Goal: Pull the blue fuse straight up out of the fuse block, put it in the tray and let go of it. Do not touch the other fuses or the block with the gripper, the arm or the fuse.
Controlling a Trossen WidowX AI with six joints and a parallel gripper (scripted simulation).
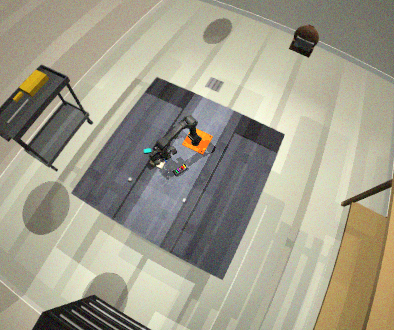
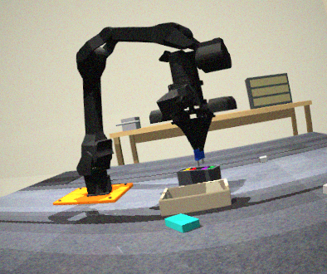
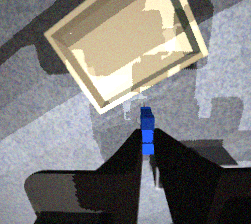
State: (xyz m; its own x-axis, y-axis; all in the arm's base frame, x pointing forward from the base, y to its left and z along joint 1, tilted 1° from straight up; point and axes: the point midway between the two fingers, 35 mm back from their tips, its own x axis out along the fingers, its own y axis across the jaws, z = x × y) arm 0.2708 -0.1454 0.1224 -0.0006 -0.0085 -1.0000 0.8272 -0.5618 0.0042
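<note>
My gripper tip is 2 cm past the tray, 6 cm to the left of it and 9 cm above it. From my gripper tip the other things lie so: green fuse (3 cm ahead, 10 cm to the left, 7 cm below); purple fuse (2 cm ahead, 11 cm to the left, 7 cm below); blue fuse (1 cm below).
</note>
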